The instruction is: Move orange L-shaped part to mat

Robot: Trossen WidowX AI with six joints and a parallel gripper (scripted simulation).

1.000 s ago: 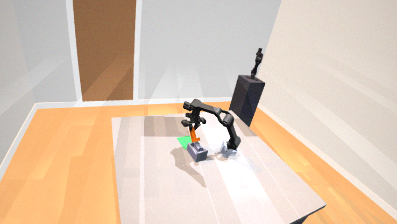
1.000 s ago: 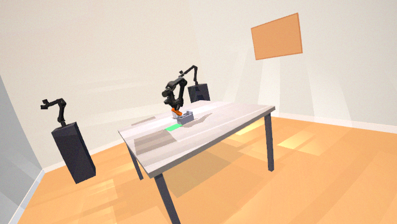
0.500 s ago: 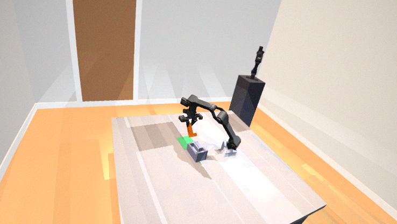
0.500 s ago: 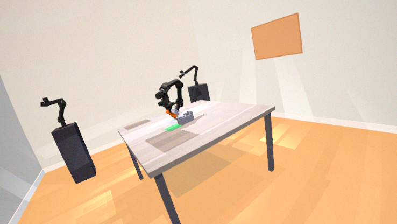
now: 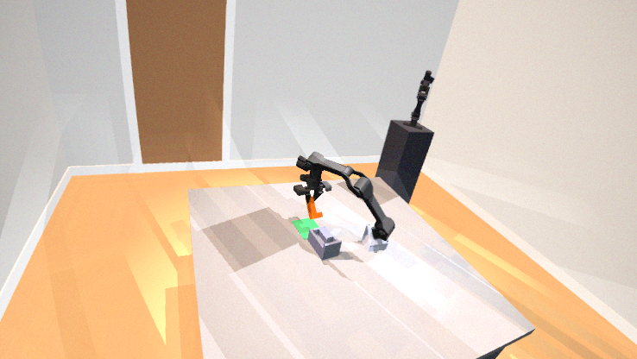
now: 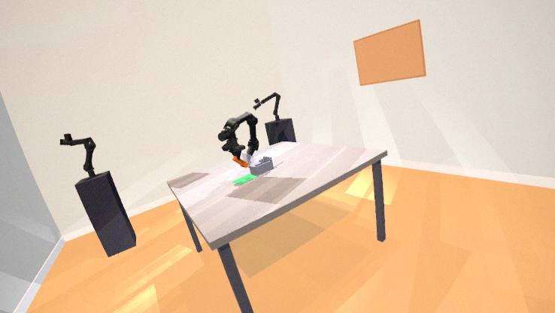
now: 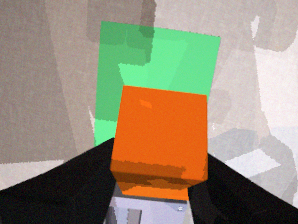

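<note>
Right now my gripper tip is 2 cm to the right of the green mat and 16 cm above it. Also, from my gripper tip: orange part (2 cm behind, 3 cm to the left, 3 cm below).
</note>
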